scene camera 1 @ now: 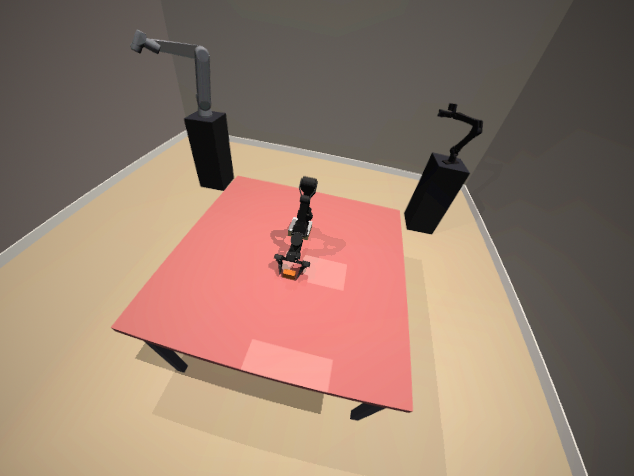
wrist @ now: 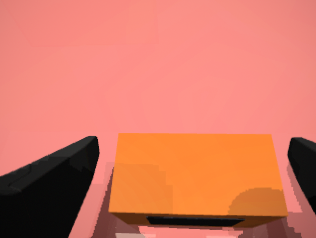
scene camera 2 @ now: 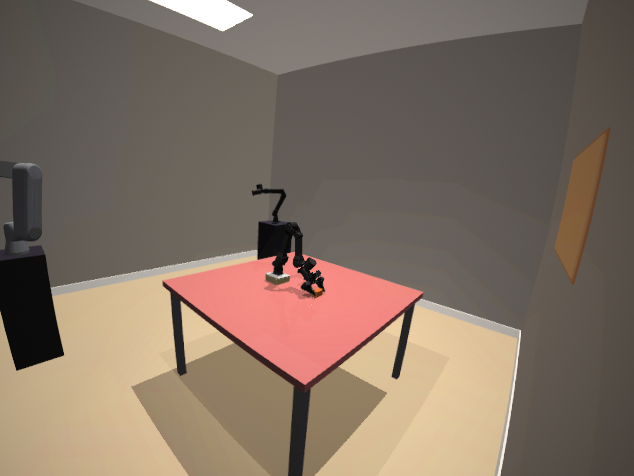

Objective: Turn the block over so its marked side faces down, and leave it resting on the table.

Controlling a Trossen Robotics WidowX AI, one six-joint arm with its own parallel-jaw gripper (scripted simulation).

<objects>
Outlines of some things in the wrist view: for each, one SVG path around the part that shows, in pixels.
The gripper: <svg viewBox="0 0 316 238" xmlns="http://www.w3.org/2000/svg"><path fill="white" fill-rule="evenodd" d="M292 137L288 149L289 163L300 188L306 196L307 202L309 202L316 215L316 143L302 137ZM97 136L87 136L31 164L28 163L0 176L0 238L69 237L93 180L99 159L100 150Z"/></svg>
An orange block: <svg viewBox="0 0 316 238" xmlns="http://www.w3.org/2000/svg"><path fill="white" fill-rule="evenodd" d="M118 133L108 211L126 224L255 228L289 216L271 134Z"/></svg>
</objects>
